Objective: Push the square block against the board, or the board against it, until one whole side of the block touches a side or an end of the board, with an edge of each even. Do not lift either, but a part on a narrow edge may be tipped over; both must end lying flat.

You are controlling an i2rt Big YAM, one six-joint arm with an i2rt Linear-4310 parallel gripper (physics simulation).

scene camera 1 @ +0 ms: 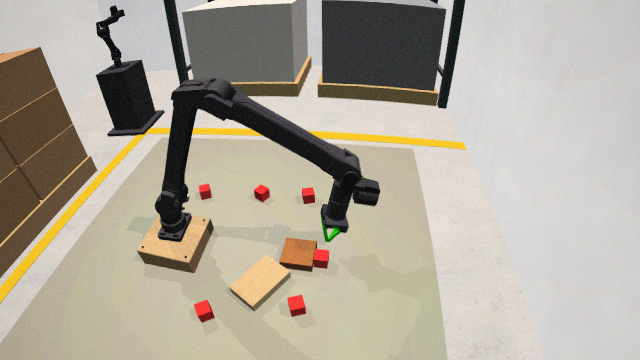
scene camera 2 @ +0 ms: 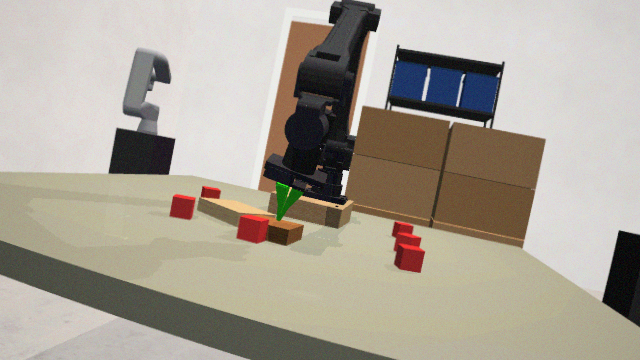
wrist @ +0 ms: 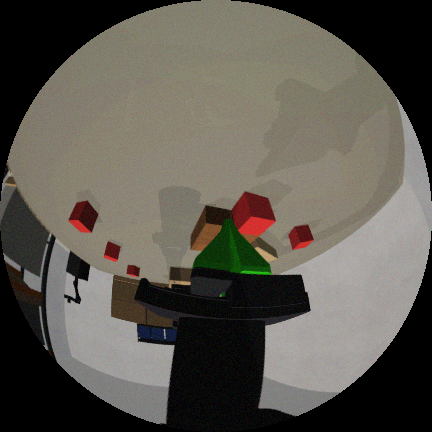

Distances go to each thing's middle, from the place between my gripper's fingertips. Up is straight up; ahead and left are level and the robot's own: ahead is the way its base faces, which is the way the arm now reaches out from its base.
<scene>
My gripper is now 90 mm past the square block (scene camera 1: 298, 254), 30 mm to the left of it and 30 mm above it. Also, from my hand: board (scene camera 1: 254, 287) 190 mm behind, 140 mm to the right, 30 mm below.
</scene>
